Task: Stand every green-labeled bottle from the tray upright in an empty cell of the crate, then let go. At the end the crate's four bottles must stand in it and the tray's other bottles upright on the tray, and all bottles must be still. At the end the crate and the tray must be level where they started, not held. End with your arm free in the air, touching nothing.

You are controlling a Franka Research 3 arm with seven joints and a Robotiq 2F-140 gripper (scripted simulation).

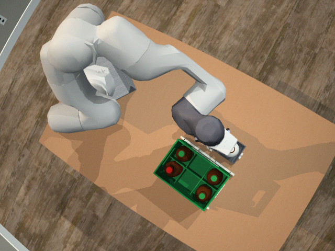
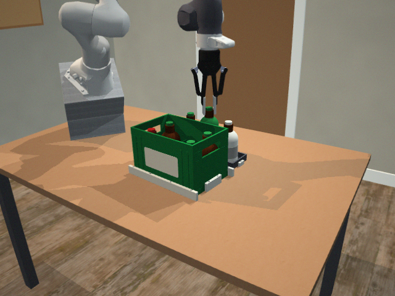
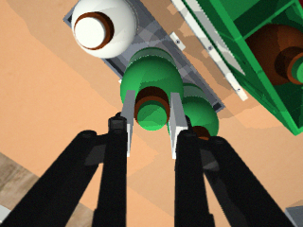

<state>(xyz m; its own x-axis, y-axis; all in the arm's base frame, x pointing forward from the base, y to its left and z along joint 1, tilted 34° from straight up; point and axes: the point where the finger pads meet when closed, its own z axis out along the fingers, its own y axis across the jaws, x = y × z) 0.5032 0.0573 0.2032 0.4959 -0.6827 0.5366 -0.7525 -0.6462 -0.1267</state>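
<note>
The white-labeled bottle lies 8 cm ahead of my hand, 2 cm to the right of it and 12 cm below it. Round my hand: grey tray (19 cm below); then green crate (3 cm behind, 18 cm to the right, 12 cm below).
</note>
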